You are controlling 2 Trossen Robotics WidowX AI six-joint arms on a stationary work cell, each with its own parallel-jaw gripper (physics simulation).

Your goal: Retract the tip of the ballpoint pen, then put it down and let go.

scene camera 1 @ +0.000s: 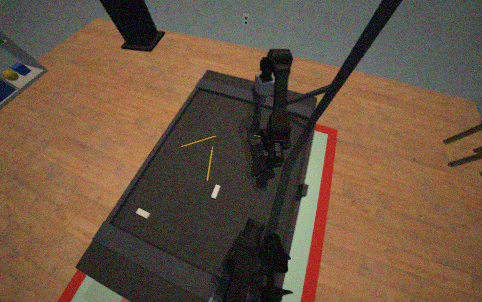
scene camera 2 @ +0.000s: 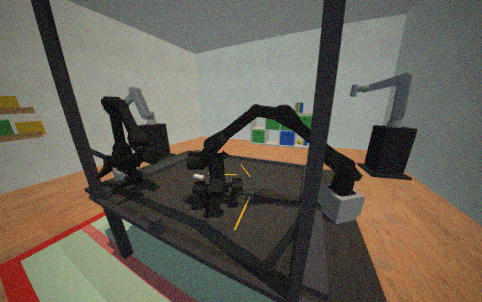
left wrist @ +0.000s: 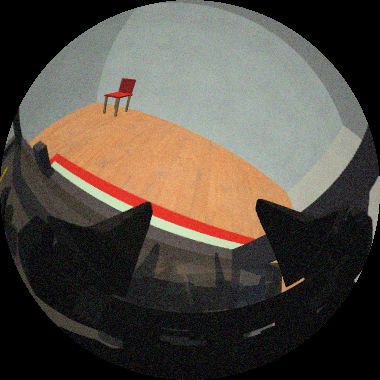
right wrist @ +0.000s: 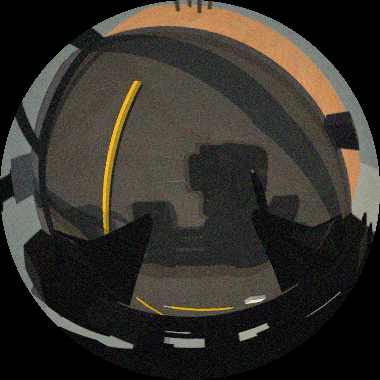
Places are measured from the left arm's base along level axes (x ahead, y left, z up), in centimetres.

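Pixels of known places: left gripper, between the fingertips: [scene camera 1: 291, 274] [scene camera 2: 104, 185] [left wrist: 205, 205]; right gripper, between the fingertips: [scene camera 1: 267, 154] [scene camera 2: 220, 204] [right wrist: 203, 217]; right arm's base, origin of its link: [scene camera 1: 266, 77] [scene camera 2: 341, 190].
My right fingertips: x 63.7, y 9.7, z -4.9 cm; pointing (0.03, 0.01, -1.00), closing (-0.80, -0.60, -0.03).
For each thing: its top centre in the pictures, then the offset to it from my right fingertips. Level surfaces: height alone.
- slim dark pen, centre of its top: [right wrist: 270, 231] dy -2.5, dx -7.3, dz +0.0 cm
- yellow pencil, centre of its top: [right wrist: 104, 177] [scene camera 2: 243, 209] dy +2.2, dx +9.5, dz -0.2 cm
- table, height of its surface: dz -1.0 cm
A slim dark pen [right wrist: 258, 190] with a small pale end lies on the dark table in the right wrist view, beside the right finger; its lower part is hidden behind that finger. I cannot tell whether its writing tip is out. My right gripper [right wrist: 203, 217] [scene camera 1: 262, 172] [scene camera 2: 216, 200] is open, pointing down low over the table, with nothing held between its fingers. My left gripper [left wrist: 205, 205] [scene camera 1: 290, 276] [scene camera 2: 96, 165] is open and empty, at the lower edge of the table in scene camera 1, far from the pen.
A yellow pencil [right wrist: 106, 185] [scene camera 2: 242, 214] lies near the right gripper. Two more yellow pencils [scene camera 1: 198, 141] [scene camera 1: 210, 163] and two white blocks [scene camera 1: 215, 191] [scene camera 1: 142, 213] lie farther off on the table [scene camera 1: 170, 175]. A dark frame post [scene camera 2: 320, 100] stands at the table's edge.
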